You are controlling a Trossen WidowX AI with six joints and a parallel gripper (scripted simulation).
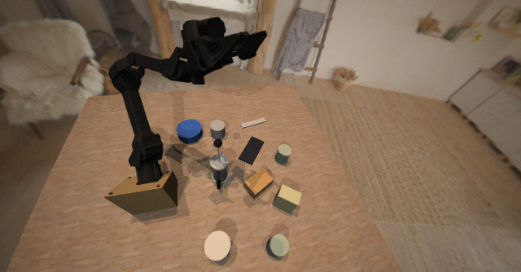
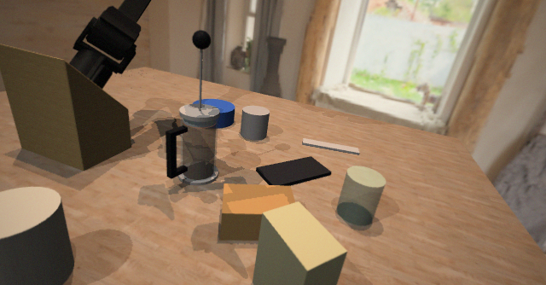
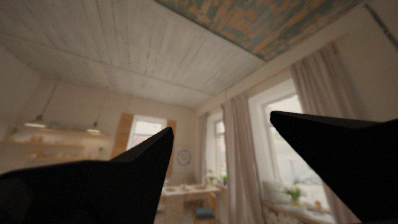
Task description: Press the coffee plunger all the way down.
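Now: the glass coffee press 480 mm below my gripper tip, 80 mm behind it and 10 mm to the right of it. Round my gripper tip: orange block 580 mm below, 80 mm ahead, 70 mm to the right; then yellow block 550 mm below, 170 mm to the right, 150 mm ahead; then black flat slab 600 mm below, 110 mm to the left, 100 mm ahead.
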